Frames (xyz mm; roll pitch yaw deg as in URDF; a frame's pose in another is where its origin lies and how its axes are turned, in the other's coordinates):
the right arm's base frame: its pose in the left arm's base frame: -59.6 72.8 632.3 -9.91 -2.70 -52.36
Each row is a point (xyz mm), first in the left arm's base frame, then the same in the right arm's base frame.
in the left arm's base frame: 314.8 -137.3 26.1
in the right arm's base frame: 366.0 273.1 -585.9
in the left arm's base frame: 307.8 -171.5 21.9
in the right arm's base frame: 388.6 247.9 -595.6
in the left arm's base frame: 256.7 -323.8 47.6
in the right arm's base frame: 479.1 112.8 -597.5
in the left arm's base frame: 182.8 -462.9 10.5
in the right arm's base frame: 542.3 -21.7 -661.7
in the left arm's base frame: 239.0 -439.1 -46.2
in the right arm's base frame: 555.1 46.4 -708.0
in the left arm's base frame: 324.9 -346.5 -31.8
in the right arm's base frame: 534.9 166.4 -671.4
